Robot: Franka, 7 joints.
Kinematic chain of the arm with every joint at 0, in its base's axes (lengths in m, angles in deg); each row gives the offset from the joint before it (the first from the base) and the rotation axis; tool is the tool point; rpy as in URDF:
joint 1: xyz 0 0 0.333 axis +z
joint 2: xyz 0 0 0 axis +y
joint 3: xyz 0 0 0.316 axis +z
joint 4: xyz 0.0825 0 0 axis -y
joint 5: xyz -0.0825 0 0.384 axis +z
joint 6: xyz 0 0 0 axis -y
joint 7: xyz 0.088 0 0 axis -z
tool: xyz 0 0 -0.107 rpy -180 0 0
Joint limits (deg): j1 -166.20..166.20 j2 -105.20..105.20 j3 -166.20..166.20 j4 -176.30..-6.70 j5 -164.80..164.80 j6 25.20..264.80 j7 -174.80..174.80
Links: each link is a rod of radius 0.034 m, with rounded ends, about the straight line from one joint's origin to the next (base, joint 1, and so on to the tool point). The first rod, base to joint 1, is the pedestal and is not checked.
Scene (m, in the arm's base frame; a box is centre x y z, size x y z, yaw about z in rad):
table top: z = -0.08
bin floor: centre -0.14 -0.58 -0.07 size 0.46 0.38 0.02 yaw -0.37
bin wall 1: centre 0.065 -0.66 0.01 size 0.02 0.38 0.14 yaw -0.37
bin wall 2: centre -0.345 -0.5 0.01 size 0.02 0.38 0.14 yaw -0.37
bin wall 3: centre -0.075 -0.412 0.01 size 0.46 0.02 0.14 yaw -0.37
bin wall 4: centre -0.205 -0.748 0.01 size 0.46 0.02 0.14 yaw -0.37
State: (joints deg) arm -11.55 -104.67 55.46 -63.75 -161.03 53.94 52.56
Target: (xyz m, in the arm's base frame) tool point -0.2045 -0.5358 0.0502
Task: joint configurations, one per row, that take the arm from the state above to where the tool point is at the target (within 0.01 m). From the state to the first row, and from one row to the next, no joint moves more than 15 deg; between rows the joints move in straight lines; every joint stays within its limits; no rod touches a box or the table.
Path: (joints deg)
1: -8.89 -104.72 41.51 -66.88 -157.57 53.00 52.56
2: -6.22 -104.77 27.57 -70.01 -154.12 52.07 52.56
3: -3.56 -104.81 13.62 -73.13 -150.66 51.13 52.56
4: -0.89 -104.86 -0.33 -76.26 -147.21 50.19 52.56
5: 1.77 -104.91 -14.27 -79.39 -143.75 49.25 52.56
6: 4.43 -104.96 -28.22 -82.52 -140.30 48.32 52.56
7: 7.10 -105.01 -42.17 -85.65 -136.84 47.38 52.56
8: 9.76 -105.06 -56.11 -88.77 -133.39 46.44 52.56
9: 12.42 -105.10 -70.06 -91.90 -129.93 45.51 52.56
10: 15.09 -105.15 -84.01 -95.03 -126.48 44.57 52.56
11: 17.75 -105.20 -97.95 -98.16 -123.02 43.63 52.56

